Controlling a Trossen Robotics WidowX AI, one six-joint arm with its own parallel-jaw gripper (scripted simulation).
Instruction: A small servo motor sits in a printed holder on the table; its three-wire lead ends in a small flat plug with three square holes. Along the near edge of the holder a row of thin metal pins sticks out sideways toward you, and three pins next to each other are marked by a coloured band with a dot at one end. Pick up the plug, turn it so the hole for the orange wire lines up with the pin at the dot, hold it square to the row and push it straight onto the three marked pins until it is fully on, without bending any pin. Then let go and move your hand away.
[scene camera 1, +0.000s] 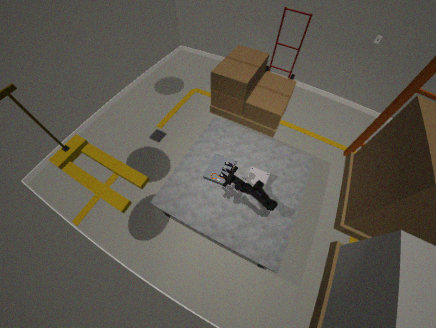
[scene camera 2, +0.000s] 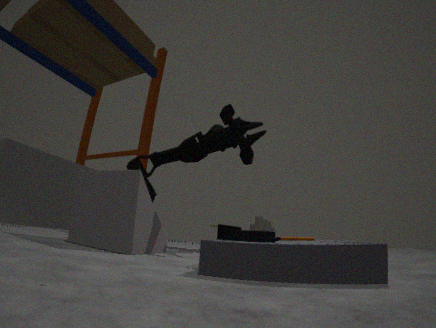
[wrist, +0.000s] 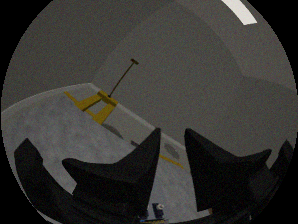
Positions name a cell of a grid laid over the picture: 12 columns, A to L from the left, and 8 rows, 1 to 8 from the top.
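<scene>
The gripper (scene camera 2: H4), (wrist: G5) is visible.
</scene>
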